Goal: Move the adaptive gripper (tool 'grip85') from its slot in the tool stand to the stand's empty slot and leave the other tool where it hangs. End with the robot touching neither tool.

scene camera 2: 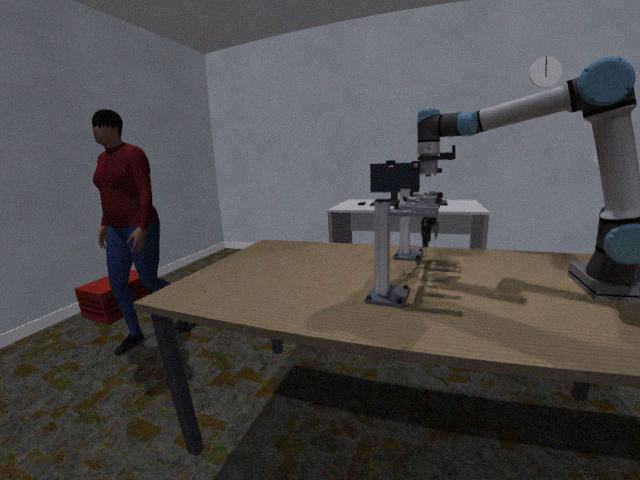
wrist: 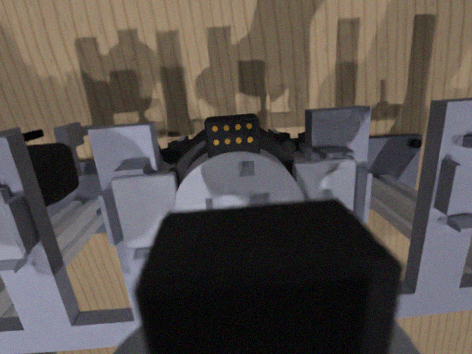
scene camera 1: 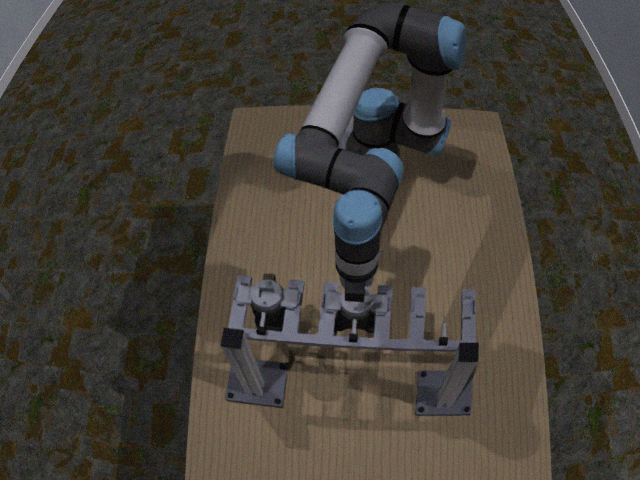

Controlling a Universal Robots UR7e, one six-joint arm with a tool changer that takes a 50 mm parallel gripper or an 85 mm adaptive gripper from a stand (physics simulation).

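Frame: origin at the arm's base, x ahead, y left, z up, level; centimetres.
Where they show: arm's base at its link origin: point(scene camera 2: 612, 275).
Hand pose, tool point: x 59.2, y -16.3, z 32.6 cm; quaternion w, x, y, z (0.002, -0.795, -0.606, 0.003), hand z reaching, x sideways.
Each offset is from my tool point to the top centre of the thing. "spot": to the spot under its first point. Level surfaces: height alone.
The adaptive gripper hangs in the middle slot of the tool stand point(scene camera 1: 323, 339); its round grey top plate {spot: dx +2.5, dy -0.4, dz -8.4 cm} point(scene camera 1: 356, 310) point(wrist: 240, 180) lies between the fork arms, with a black contact block towards the robot. Its fingers are mostly hidden, so I cannot tell their opening. The arm's bare coupler point(scene camera 1: 354, 293) point(scene camera 2: 428, 167) is above this plate, with a visible gap in scene camera 2, and carries no tool. The other tool {dx -5.0, dy -17.2, dz -8.4 cm} point(scene camera 1: 266, 298) point(wrist: 52, 172) hangs in the left slot. The right slot, beside its fork arm point(scene camera 1: 417, 315), holds no tool.
The stand's left post {spot: dx +7.5, dy -24.2, dz -15.5 cm} point(scene camera 1: 245, 364) and right post {spot: dx +18.9, dy +17.9, dz -17.1 cm} point(scene camera 1: 455, 379) point(scene camera 2: 381, 248) rise from the table {dz -38.3 cm} point(scene camera 1: 320, 459) point(scene camera 2: 258, 289). A person point(scene camera 2: 124, 186) in a red top walks behind the table, near a red box point(scene camera 2: 95, 299). A white desk point(scene camera 2: 465, 207) stands behind.
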